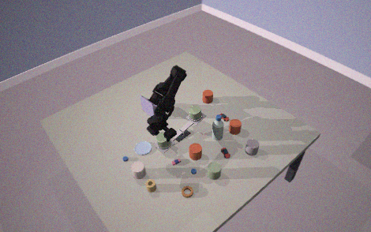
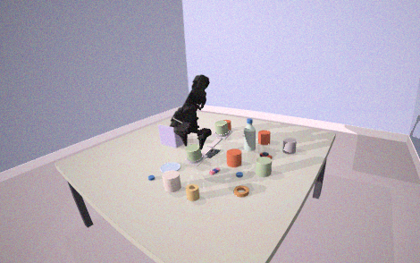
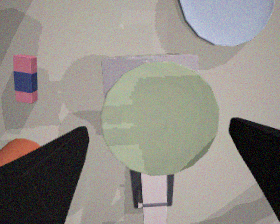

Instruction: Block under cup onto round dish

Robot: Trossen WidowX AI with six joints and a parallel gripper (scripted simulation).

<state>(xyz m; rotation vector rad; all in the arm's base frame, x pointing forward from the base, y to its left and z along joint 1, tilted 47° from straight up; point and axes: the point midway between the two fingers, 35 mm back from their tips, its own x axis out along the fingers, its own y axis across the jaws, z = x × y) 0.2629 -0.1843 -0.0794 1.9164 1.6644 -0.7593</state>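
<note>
The teal block lies 50 mm below my gripper tip. Also, from my gripper tip: round light-blue dish 90 mm to the right, 90 mm below, 90 mm behind; pink-and-blue piece 130 mm ahead, 80 mm below, 30 mm to the right; balance 140 mm to the left, 50 mm below, 20 mm ahead.
</note>
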